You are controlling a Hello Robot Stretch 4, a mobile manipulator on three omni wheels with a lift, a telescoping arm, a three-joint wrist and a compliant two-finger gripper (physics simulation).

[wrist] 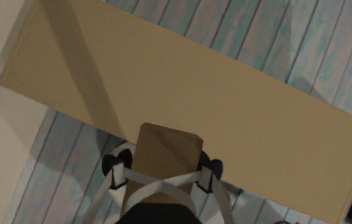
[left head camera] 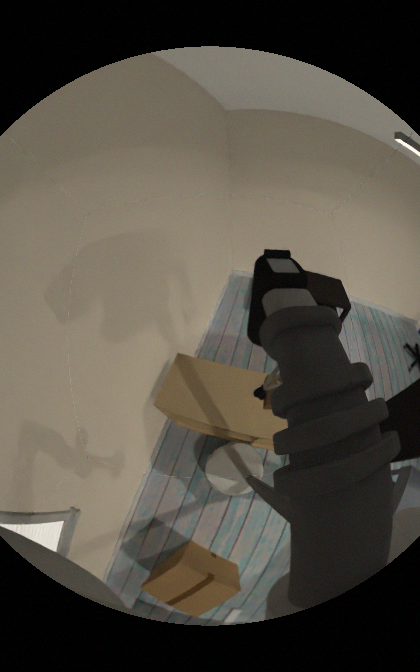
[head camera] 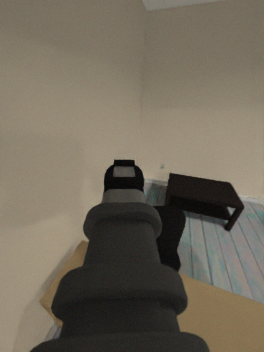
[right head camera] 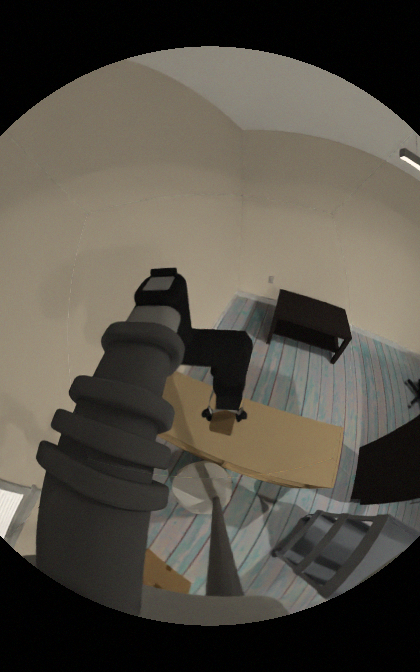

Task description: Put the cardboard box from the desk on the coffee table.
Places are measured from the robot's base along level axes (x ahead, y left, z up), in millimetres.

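Pixels of known places: gripper, between the fingertips: (wrist: 163, 162).
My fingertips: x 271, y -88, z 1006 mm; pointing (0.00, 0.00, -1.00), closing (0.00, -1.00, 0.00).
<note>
Behind a point stands the place of what it marks.
My gripper (right head camera: 224, 415) (wrist: 163, 162) {z 1006, x 271, y -88 mm} is shut on a small brown cardboard box (right head camera: 221, 426) (wrist: 167, 145) {z 1055, x 299, y -91 mm}, with one fingertip on each side of it. In the left head camera view, a corner of the box (left head camera: 267, 396) shows beside the arm. The box appears in front of the tan desk (head camera: 225, 312) {z 584, x 315, y -515 mm} (left head camera: 215, 400) (right head camera: 290, 445) (wrist: 240, 110) {z 583, x 347, y -321 mm}, overlapping its long edge in the wrist view; its height above the desk is hard to tell. The dark coffee table (head camera: 200, 190) {z 423, x 1553, y -1043 mm} (right head camera: 312, 315) stands beyond the desk near the room corner, partly hidden by the arm in the left head camera view (left head camera: 327, 291).
A larger open cardboard box (left head camera: 195, 582) (right head camera: 162, 572) lies on the floor at the near left. A round whitish object (left head camera: 234, 470) (right head camera: 192, 490) is beside the desk. A dark piece of furniture (left head camera: 405, 425) (right head camera: 390, 465) and a grey framed unit (right head camera: 362, 555) stand at the right.
</note>
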